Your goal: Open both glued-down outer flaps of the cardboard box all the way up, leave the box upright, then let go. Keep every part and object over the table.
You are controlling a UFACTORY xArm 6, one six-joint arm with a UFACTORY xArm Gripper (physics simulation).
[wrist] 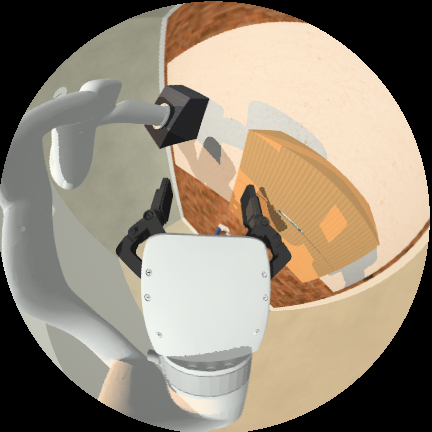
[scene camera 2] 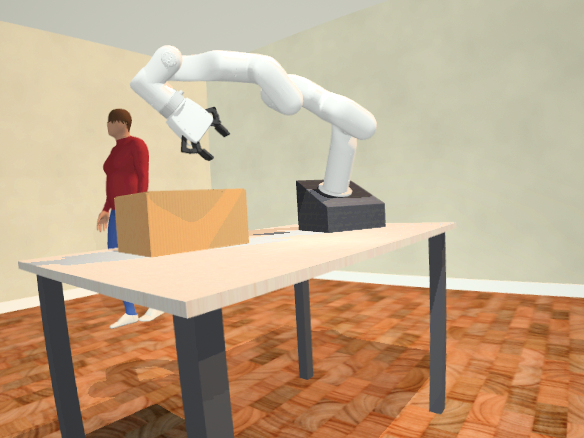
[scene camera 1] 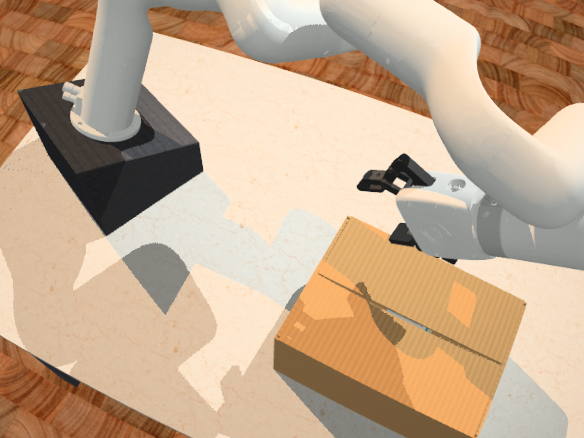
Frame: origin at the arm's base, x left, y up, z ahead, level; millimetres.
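Seen in the pictures: gripper, between the fingertips: (wrist: 207,187) (scene camera 2: 219,147) (scene camera 1: 379,207); arm's base, origin of its link: (wrist: 160,115) (scene camera 2: 334,190) (scene camera 1: 105,120).
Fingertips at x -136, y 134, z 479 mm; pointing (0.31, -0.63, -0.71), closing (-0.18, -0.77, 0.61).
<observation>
Offsets run from my fingertips to a thing's middle. "spot": to the spot under its first point. Level surfaces: height alone.
The cardboard box @(dy -200, dx -85, dz +82 mm) (scene camera 1: 370,420) (scene camera 2: 200,225) stands upright on the table @(dy -279 mm) (scene camera 1: 250,125) (scene camera 2: 280,265) (wrist: 330,70). Its two outer flaps lie flat and closed: one flap @(spot: dy -123, dx -23, dz +80 mm) (scene camera 1: 415,280) (wrist: 315,185) on the side under my gripper in scene camera 1, the other flap (scene camera 1: 345,350) (wrist: 301,262) on the opposite side. They meet at a narrow straight gap, where a thin pale bluish strip @(dy -207, dx -90, dz +80 mm) (scene camera 1: 407,320) (wrist: 291,221) shows. My gripper (scene camera 1: 382,210) (scene camera 2: 217,145) (wrist: 207,187) is open and empty. It hangs tilted above the box, clear of it, its fingers pointing toward the arm's base side.
The arm's dark base block (scene camera 1: 150,185) (scene camera 2: 350,215) (wrist: 187,120) stands at the other end of the table. A person in a red top (scene camera 2: 125,165) stands behind the table in scene camera 2. The arm's shadows fall across the table and the box top.
</observation>
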